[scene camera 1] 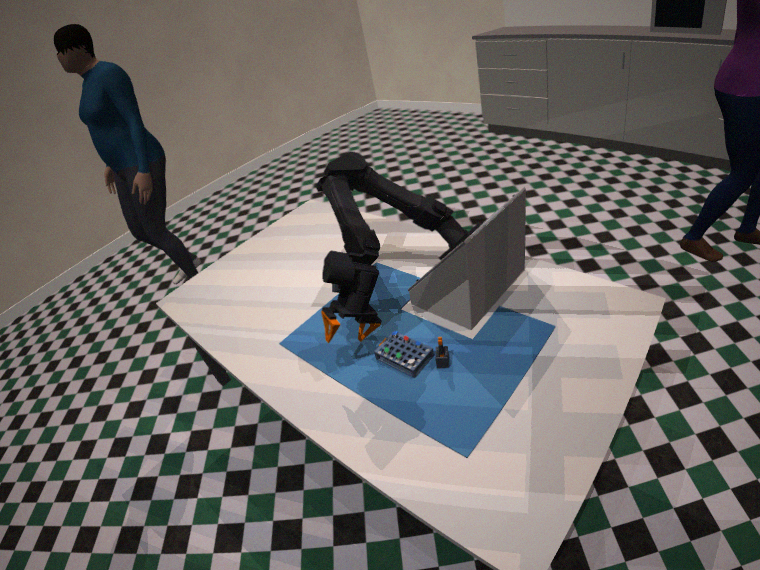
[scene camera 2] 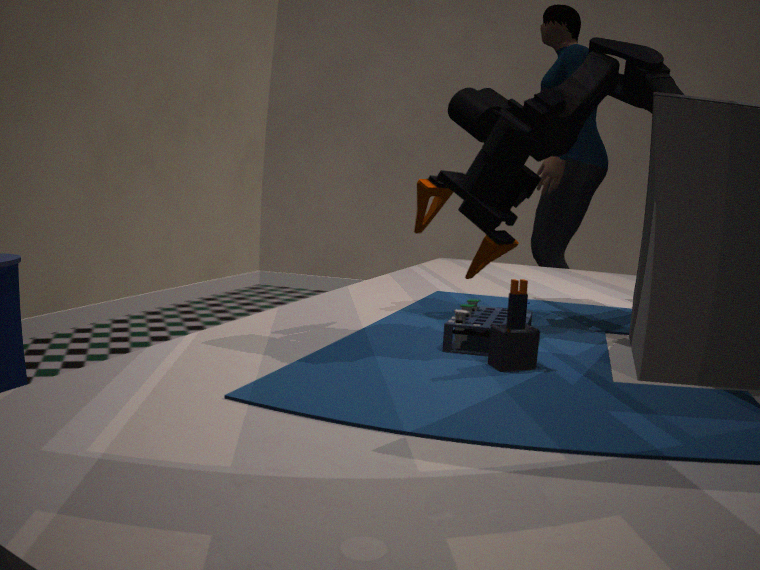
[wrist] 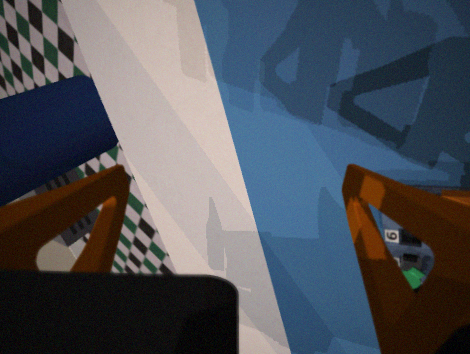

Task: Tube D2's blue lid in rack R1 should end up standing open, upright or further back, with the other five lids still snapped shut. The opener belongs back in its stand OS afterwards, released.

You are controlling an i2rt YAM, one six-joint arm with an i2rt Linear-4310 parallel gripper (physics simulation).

My gripper (scene camera 2: 442, 254) is open, holding nothing. Also in view: a lid opener (scene camera 2: 517, 305). I also see a dark stand (scene camera 2: 517, 350).
My gripper also shows in scene camera 1 (scene camera 1: 343, 341) and in the wrist view (wrist: 235, 176). The wrist view misses the lid opener: it is out of frame.
